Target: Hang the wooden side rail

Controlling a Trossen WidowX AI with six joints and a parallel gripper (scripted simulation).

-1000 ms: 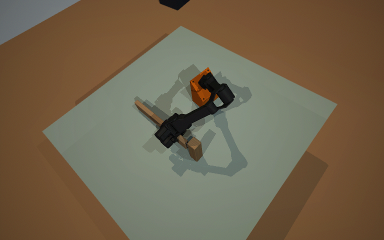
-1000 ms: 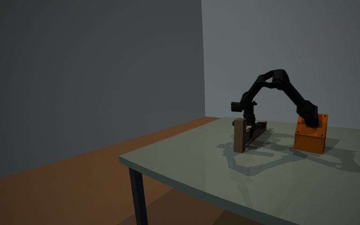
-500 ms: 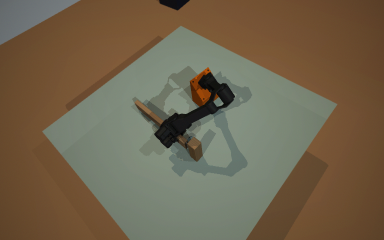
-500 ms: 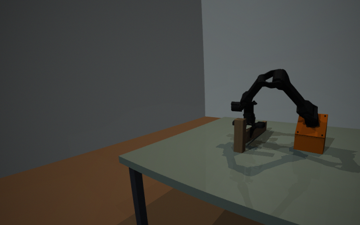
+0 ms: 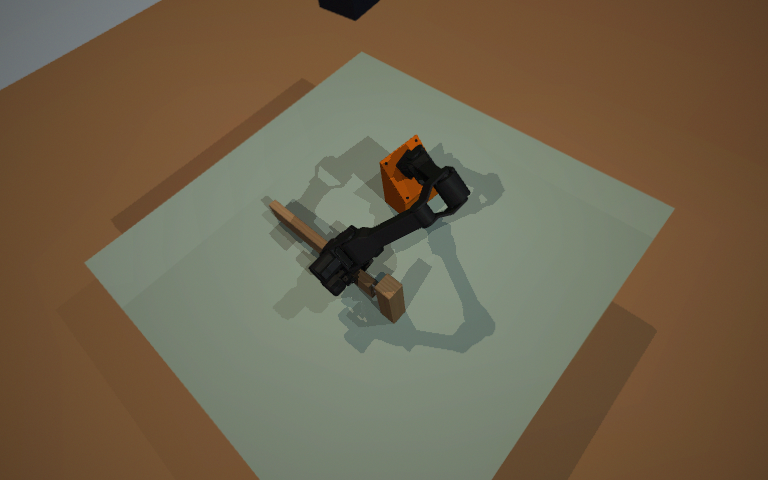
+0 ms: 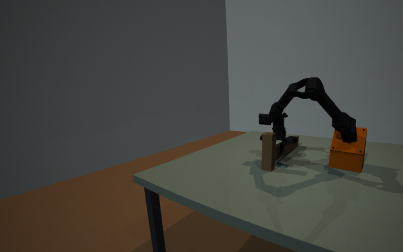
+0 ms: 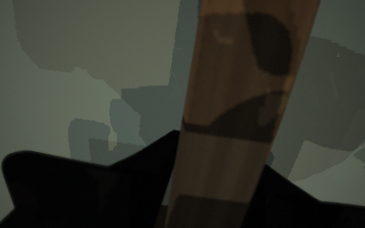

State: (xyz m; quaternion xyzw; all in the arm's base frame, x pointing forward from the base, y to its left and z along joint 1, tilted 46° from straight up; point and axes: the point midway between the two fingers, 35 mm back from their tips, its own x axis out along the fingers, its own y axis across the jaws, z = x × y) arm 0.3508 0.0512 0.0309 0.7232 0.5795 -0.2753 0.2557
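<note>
Now: gripper tip 10 mm short of the headboard post, 130 mm to the right of it and 40 mm below it.
</note>
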